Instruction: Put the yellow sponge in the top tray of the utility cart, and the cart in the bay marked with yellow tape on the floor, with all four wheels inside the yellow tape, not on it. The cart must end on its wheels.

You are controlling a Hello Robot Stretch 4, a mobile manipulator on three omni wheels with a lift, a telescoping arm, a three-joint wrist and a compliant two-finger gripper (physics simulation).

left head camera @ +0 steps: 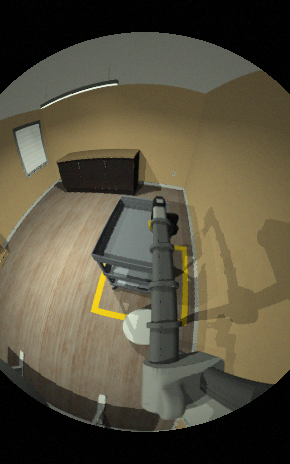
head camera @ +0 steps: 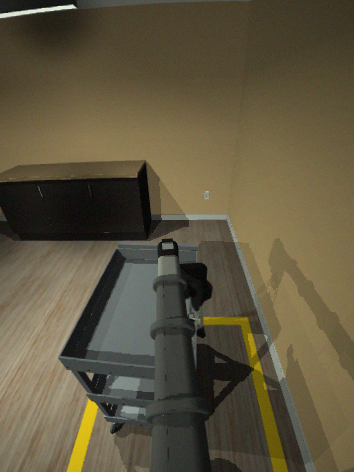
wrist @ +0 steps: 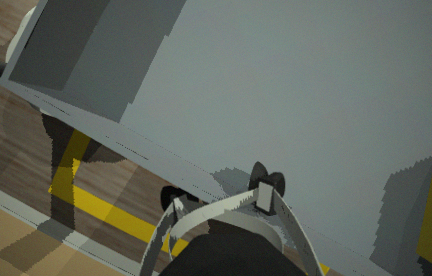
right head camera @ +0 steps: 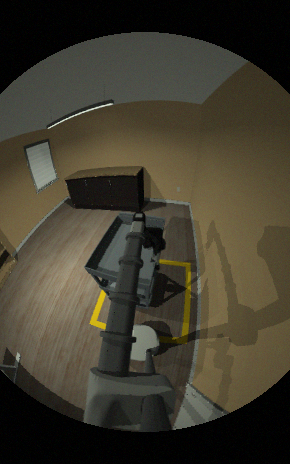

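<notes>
Wrist view, the gripper [wrist: 221, 186], a yellow tape bay [wrist: 61, 186]. Head camera, a dark cabinet [head camera: 109, 200]. Left head camera, the cabinet [left head camera: 113, 170], a window [left head camera: 29, 143]. Right head camera, the cabinet [right head camera: 116, 187], the bay [right head camera: 183, 339], the window [right head camera: 38, 155].
</notes>
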